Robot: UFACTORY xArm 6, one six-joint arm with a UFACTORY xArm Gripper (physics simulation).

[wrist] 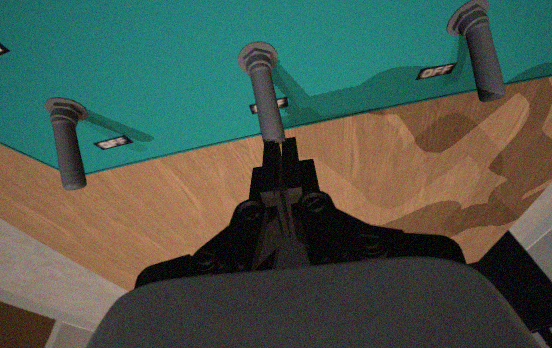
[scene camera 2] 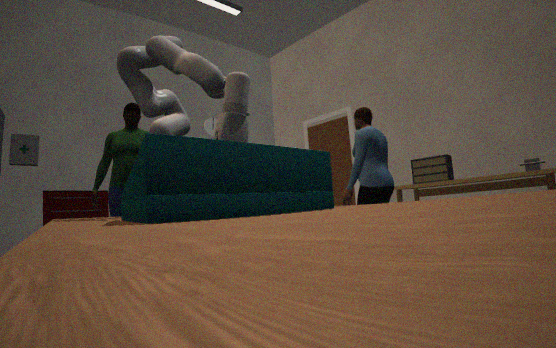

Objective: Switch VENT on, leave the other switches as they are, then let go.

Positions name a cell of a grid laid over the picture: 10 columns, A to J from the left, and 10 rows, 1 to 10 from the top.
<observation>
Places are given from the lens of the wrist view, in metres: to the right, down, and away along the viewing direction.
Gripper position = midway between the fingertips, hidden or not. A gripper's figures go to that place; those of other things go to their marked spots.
my gripper (wrist: F5): 0.01, -0.01, 0.13
teal switch panel (wrist: C3): -0.08, -0.05, 0.13
</observation>
